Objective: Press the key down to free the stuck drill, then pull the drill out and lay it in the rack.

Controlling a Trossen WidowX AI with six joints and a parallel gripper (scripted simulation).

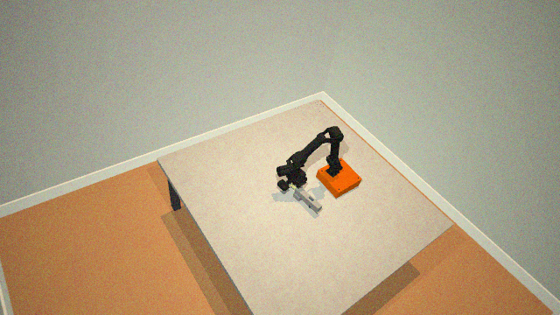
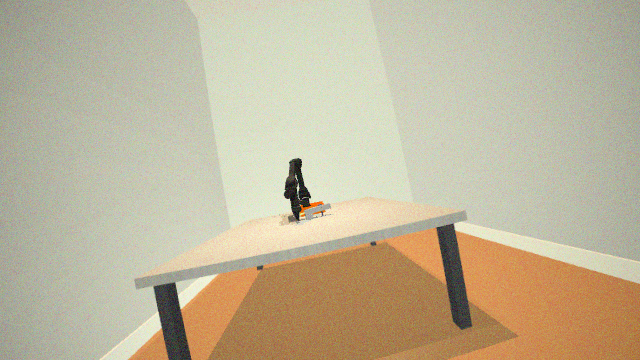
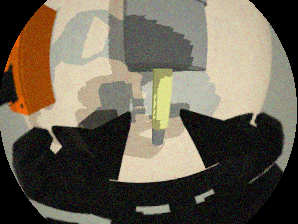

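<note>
Now: the yellow-green drill 4 cm to the left of my gripper tip and 4 cm above it. The rest, counted from my gripper tip: rack (8 cm behind, 3 cm to the right, 1 cm above).
</note>
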